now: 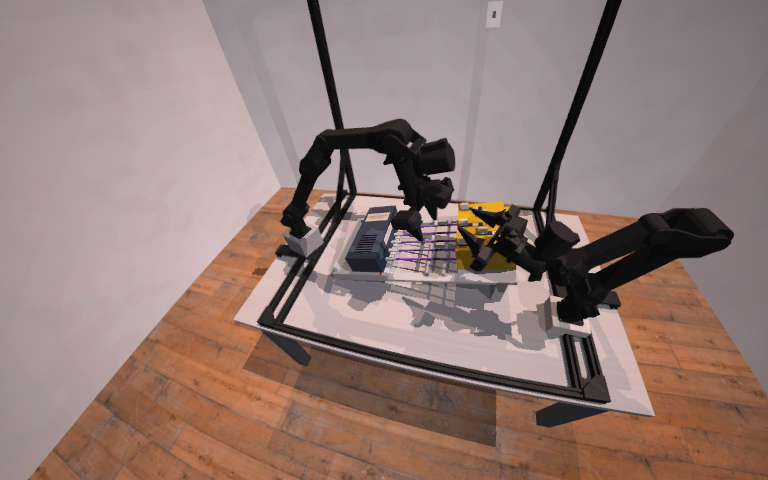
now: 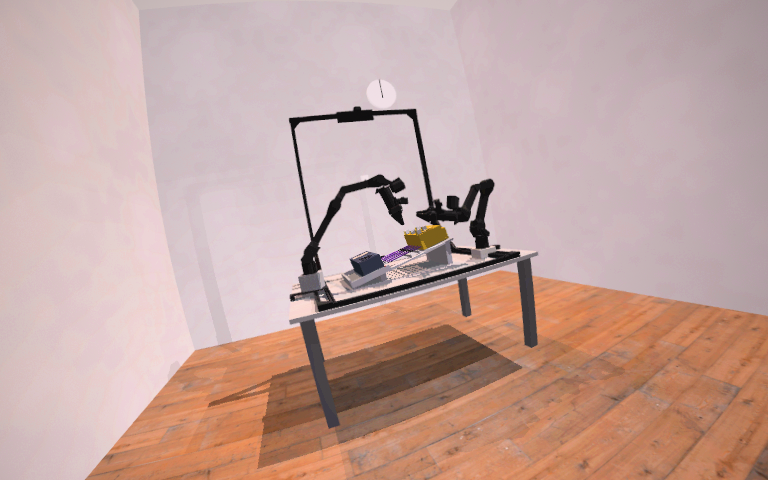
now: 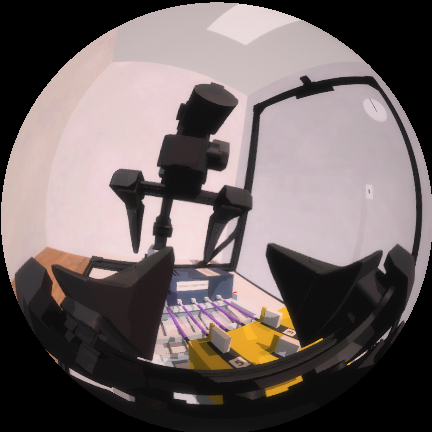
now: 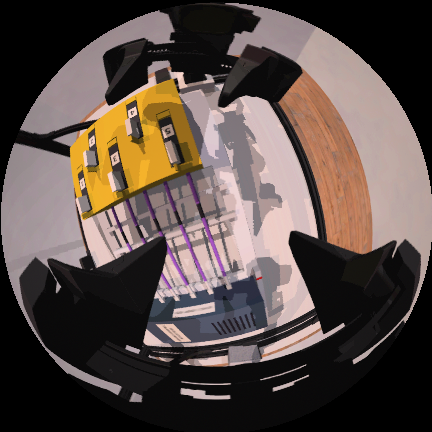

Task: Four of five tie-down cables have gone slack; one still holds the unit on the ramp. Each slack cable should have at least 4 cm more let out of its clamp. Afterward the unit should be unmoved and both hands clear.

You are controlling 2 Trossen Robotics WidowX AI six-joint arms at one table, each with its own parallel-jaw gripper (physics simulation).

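The dark blue unit [image 1: 368, 243] [image 2: 367, 263] [image 4: 240, 300] sits low on the white ramp [image 1: 419, 278]. Purple cables [image 4: 212, 243] run from it to the yellow block [image 1: 501, 260] [image 2: 430, 236] [image 3: 255, 340] [image 4: 150, 160]. Its grey clamps include clamp 5 [image 4: 172, 151], clamp 4 [image 4: 133, 129] and clamp 3 [image 4: 116, 181]. Which cable is taut cannot be told. My left gripper [image 1: 467, 219] [image 4: 158, 94] is open and empty, above the yellow block. My right gripper [image 1: 428, 228] [image 3: 169, 259] [image 4: 229, 240] is open and empty, above the cables, touching none.
A black frame [image 2: 293, 169] stands around the table [image 1: 317, 314]. A small red mark [image 4: 258, 278] shows beside the unit's corner. The two grippers hang near each other, the left one toward the block side. Small white connectors line the unit's cable side.
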